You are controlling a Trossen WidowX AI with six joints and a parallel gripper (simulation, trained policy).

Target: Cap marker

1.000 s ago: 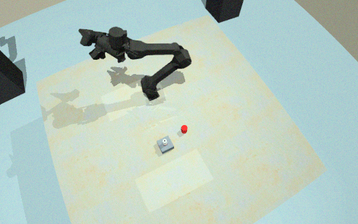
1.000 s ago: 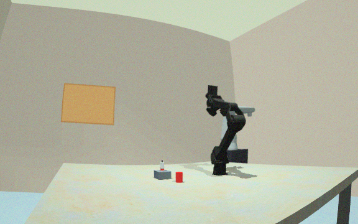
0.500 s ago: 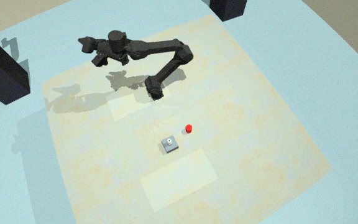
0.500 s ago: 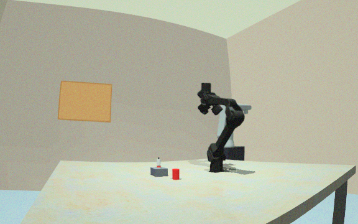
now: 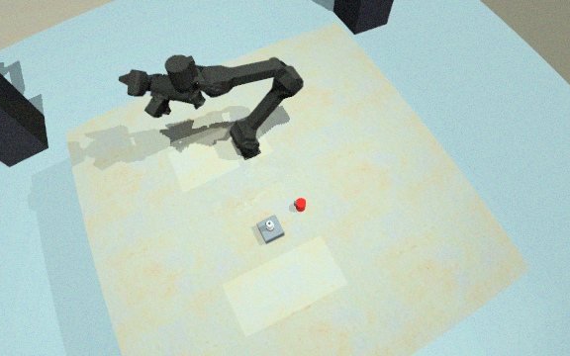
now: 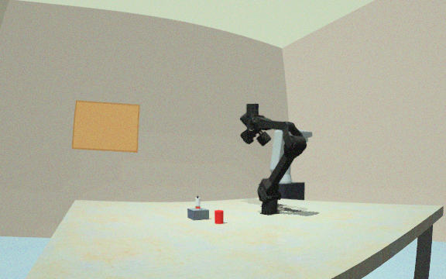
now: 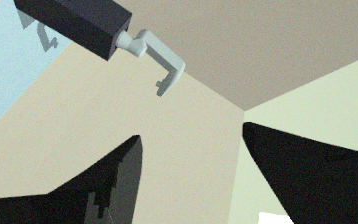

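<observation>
Now: the red cap 41 cm ahead of my gripper tip, 38 cm below it and 32 cm to the left of it. From my gripper tip the other things lie so: white marker 43 cm ahead, 34 cm below, 20 cm to the left; grey holder block 43 cm ahead, 39 cm below, 20 cm to the left.
</observation>
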